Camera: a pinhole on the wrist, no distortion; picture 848 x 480 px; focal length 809.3 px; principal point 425.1 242.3 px. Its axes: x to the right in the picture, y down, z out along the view. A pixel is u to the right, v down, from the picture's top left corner.
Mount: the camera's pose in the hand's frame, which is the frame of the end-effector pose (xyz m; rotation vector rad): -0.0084 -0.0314 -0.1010 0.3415 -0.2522 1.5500
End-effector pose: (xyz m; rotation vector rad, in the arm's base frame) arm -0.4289 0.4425 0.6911 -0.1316 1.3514 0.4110
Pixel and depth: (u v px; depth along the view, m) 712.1 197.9 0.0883
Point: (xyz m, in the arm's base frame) -0.4232 0.4082 0.6828
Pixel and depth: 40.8 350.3 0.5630
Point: 0.0391 0.0872 0.7473
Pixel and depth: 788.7 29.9 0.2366
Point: -0.2694 0.4893 0.6573
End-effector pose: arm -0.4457 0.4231 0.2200 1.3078 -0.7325 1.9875
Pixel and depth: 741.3 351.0 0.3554
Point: -0.2470 0.2284 0.2898
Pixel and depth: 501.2 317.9 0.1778
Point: -0.3382 0.4196 0.2393
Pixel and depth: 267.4 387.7 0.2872
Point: -0.2028 0.4260 0.2496
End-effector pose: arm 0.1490 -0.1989 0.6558 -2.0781 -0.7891 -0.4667
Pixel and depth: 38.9 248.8 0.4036
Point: -0.0801 0.1301 0.7536
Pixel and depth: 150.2 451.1 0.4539
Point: -0.1473 0.1374 0.6422
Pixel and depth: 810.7 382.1 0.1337
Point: 0.1192 -0.1586 0.6276
